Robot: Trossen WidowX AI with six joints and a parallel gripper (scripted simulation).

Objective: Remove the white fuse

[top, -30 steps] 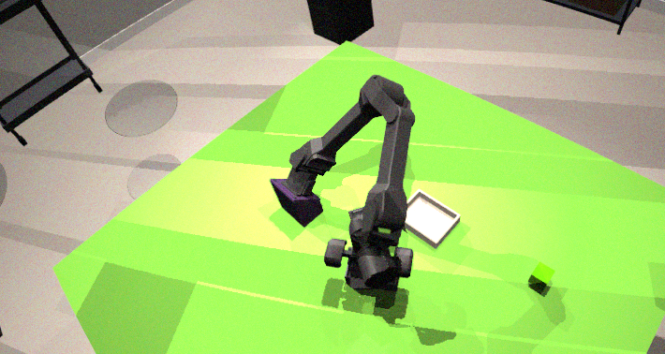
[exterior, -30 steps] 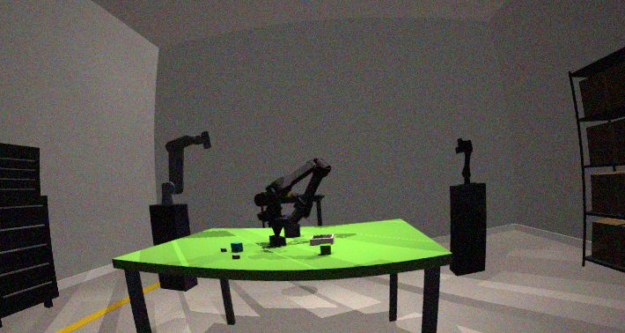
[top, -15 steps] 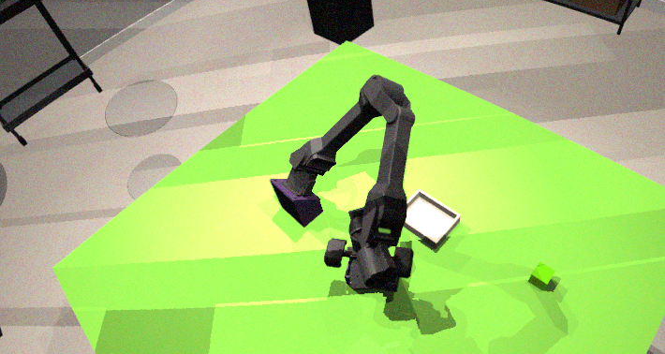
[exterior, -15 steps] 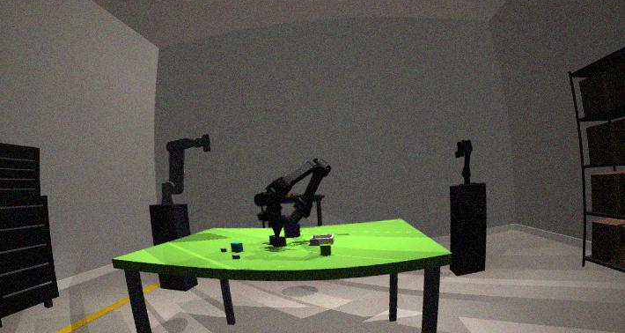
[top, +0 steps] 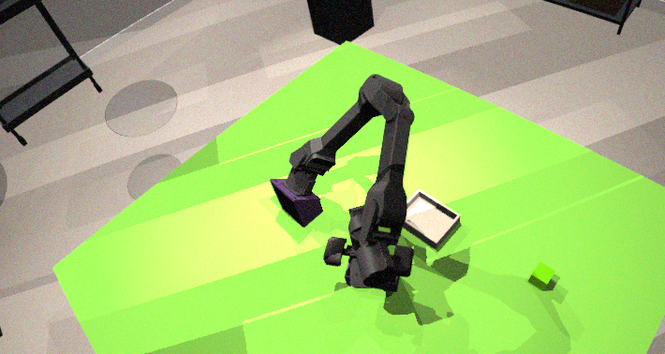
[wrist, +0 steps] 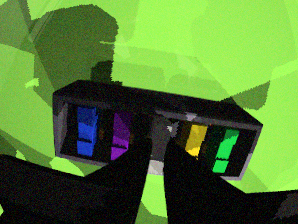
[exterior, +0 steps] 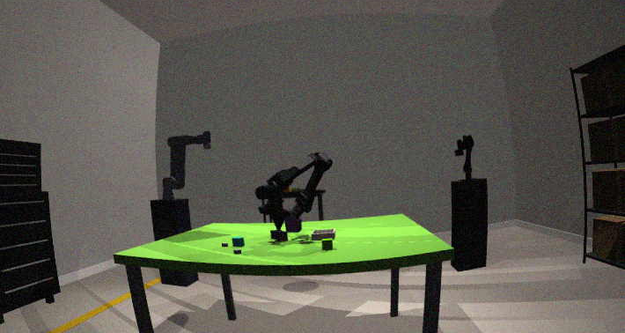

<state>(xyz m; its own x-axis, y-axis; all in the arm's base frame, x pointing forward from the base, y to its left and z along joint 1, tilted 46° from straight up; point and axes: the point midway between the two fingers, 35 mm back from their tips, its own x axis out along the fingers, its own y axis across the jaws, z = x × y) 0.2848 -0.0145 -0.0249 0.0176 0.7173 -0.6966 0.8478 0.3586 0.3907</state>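
Right now my gripper tip is 2 cm past the yellow fuse, 1 cm to the left of it and 2 cm above it. Also, from my gripper tip: purple fuse (2 cm ahead, 1 cm to the left, 2 cm below); green fuse (3 cm behind, 2 cm to the right, 2 cm below); white fuse (1 cm below).
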